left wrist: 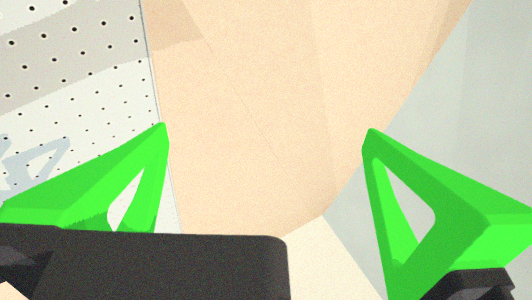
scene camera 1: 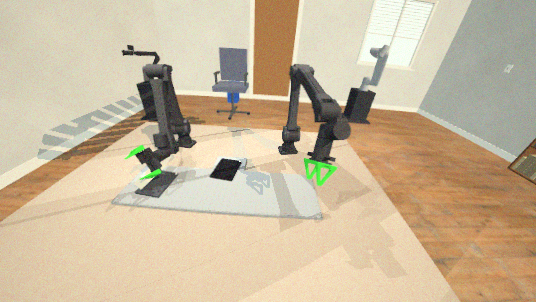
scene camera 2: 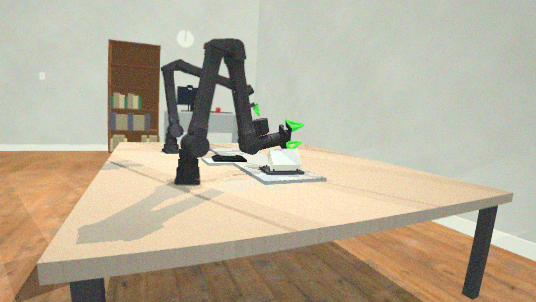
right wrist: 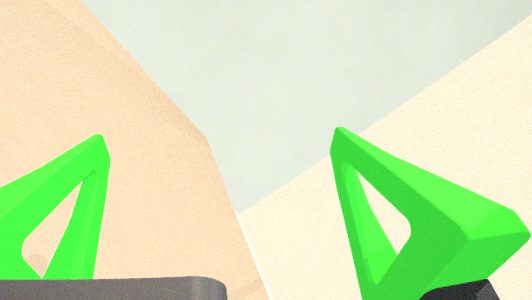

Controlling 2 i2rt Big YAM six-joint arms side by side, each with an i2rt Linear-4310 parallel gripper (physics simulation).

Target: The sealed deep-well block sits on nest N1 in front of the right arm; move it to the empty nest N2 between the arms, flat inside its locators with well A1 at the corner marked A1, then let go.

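Observation:
The white deep-well block [scene camera 2: 284, 159] sits on the dark nest N1 [scene camera 1: 159, 188] [scene camera 2: 283, 171]; in scene camera 1 it barely stands out behind the right gripper. The dark nest N2 [scene camera 1: 226, 170] [scene camera 2: 229, 158] lies between the arms and bears nothing. My right gripper [scene camera 1: 134, 167] [scene camera 2: 301, 135] [right wrist: 221, 142] is open and empty, tilted sideways just above the block. My left gripper [scene camera 1: 315, 181] [left wrist: 267, 135] is open and empty, pointing down near the right end of the pegboard, away from both nests. The A1 marks are too small to read.
The pale perforated board [scene camera 1: 260, 206] [scene camera 2: 314, 178] [left wrist: 95, 85] lies under nest N1 on the wooden table [scene camera 1: 210, 250] [scene camera 2: 350, 200]. A small pale plate shows under nest N2. A chair [scene camera 1: 233, 65] and a bookshelf [scene camera 2: 135, 55] stand beyond the table.

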